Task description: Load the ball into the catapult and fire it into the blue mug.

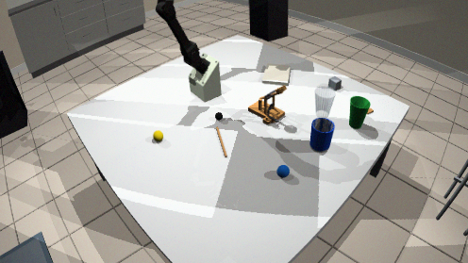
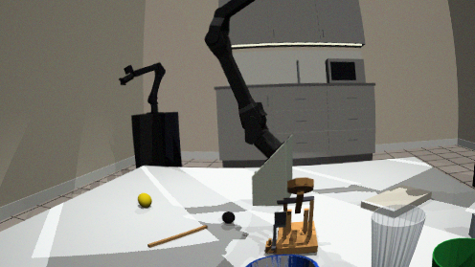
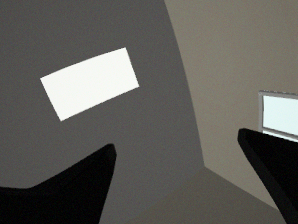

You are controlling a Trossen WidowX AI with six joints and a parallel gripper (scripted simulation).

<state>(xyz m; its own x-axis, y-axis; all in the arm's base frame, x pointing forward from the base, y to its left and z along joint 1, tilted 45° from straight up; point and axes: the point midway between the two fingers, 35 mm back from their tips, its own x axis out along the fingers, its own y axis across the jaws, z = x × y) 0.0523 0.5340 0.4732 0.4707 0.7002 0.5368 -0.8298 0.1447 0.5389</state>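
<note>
My gripper tip is now 26 cm short of the wooden catapult, 5 cm to the right of it and 81 cm above it. Also, from my gripper tip: pale slab (1 cm ahead, 33 cm to the left, 87 cm below); black ball (14 cm ahead, 12 cm to the right, 87 cm below); wooden stick (26 cm ahead, 19 cm to the right, 88 cm below).
</note>
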